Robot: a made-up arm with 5 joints.
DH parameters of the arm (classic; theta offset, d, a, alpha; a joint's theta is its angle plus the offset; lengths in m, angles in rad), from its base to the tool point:
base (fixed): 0.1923 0 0.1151 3.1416
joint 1: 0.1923 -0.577 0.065 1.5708
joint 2: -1.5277 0 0.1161 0
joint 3: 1.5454 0 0.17 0
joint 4: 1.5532 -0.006 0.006 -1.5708
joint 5: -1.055 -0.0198 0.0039 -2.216
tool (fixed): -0.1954 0.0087 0 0
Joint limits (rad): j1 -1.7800..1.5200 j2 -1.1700..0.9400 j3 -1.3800..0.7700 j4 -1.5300..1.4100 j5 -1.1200..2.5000
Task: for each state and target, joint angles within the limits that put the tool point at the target. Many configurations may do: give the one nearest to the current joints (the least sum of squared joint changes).
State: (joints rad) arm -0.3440 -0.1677 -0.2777 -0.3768 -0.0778
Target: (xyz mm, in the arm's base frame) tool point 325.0 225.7 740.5
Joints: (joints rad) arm -0.7836 0.2882 -0.5879 -0.4341 -0.0867
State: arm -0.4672 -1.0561 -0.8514 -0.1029 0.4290
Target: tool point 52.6 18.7 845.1
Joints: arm 0.0922 -0.9188 -0.9002 -0.1328 0.3593
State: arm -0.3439 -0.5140 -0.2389 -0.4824 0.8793
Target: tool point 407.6 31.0 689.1
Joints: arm -0.0716 0.2377 -0.2483 -0.4722 0.8665
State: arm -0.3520 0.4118 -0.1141 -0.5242 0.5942
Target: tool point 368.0 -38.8 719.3
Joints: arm 0.1934 -0.0361 -0.1023 -0.5308 0.6159
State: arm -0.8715 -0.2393 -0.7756 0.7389 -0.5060
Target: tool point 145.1 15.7 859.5
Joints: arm 0.0779 -0.5564 -1.0416 0.6884 -0.2878
